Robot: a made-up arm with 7 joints.
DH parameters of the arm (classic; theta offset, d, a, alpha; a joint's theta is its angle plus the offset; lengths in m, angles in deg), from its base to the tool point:
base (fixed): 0 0 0.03 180
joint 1: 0 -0.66 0.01 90
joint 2: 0 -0.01 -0.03 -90
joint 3: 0 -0.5 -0.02 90
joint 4: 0 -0.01 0 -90
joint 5: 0 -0.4 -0.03 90
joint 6: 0 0 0.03 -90
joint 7: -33.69 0 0.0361 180
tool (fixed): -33.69 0.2 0 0
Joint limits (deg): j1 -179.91..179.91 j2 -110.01..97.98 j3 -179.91..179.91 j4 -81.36..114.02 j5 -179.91..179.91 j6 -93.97..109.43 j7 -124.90..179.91
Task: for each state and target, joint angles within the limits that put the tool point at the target. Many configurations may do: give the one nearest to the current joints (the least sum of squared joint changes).
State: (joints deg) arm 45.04 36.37 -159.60 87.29 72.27 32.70 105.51
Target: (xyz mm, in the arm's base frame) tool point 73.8 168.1 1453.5
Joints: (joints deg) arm 42.77 36.95 -174.63 82.40 73.32 27.31 106.50
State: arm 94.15 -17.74 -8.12 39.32 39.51 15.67 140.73
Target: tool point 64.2 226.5 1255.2
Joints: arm 95.00 -69.98 -14.91 86.46 28.71 50.00 135.64
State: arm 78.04 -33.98 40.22 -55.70 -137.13 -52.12 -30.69
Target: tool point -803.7 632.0 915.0
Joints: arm 37.12 -61.05 28.83 -28.52 -139.84 -41.21 -26.45
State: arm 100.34 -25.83 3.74 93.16 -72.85 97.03 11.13
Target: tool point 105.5 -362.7 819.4
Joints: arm 95.56 19.43 4.92 114.02 -56.24 78.15 13.26
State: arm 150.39 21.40 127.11 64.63 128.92 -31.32 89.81
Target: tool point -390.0 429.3 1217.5
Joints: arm 152.54 30.55 110.71 79.04 130.05 -37.49 90.44
